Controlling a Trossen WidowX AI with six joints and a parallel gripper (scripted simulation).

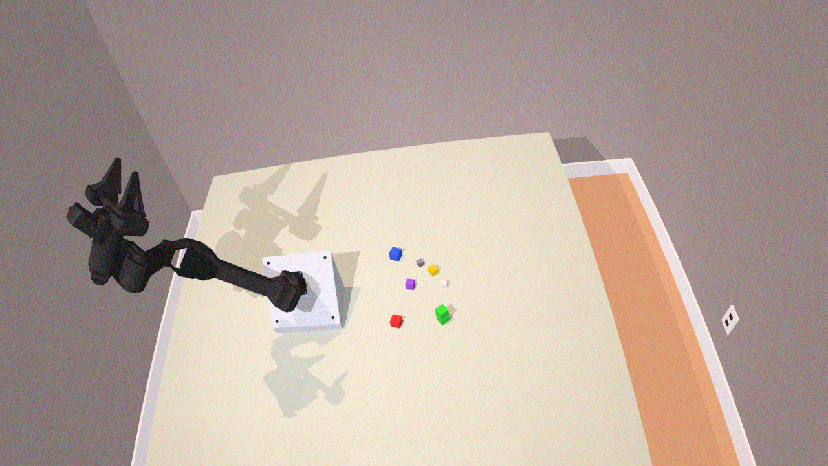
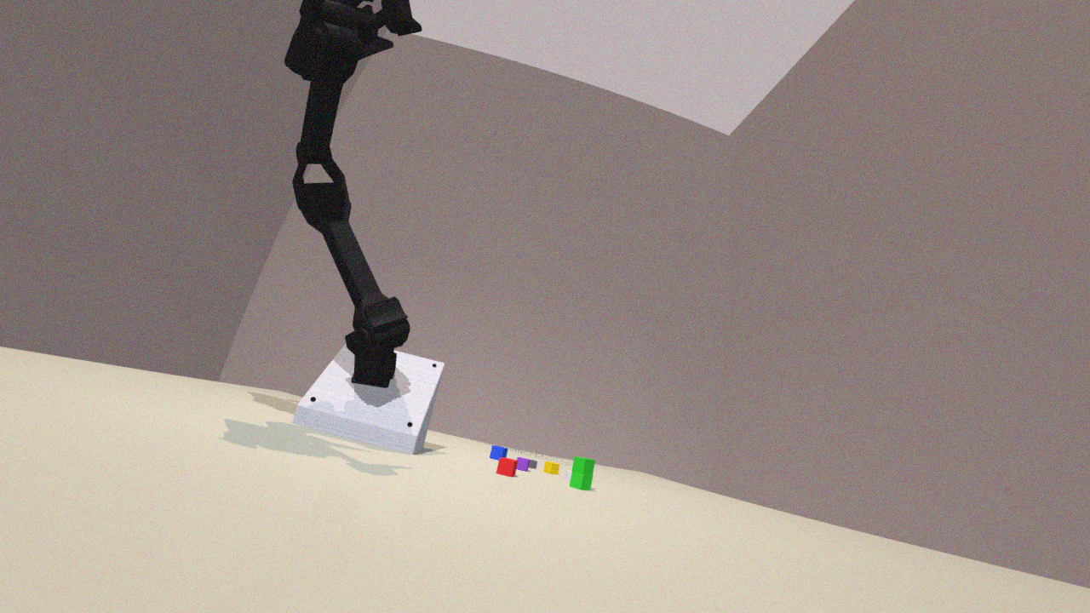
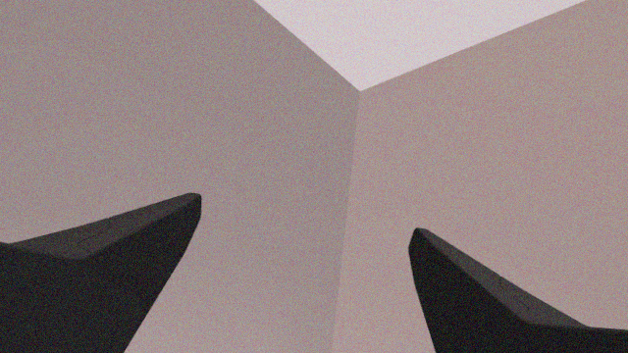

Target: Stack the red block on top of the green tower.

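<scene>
The red block lies 720 mm below my gripper tip, 390 mm ahead of it and 50 mm to the left of it.
</scene>
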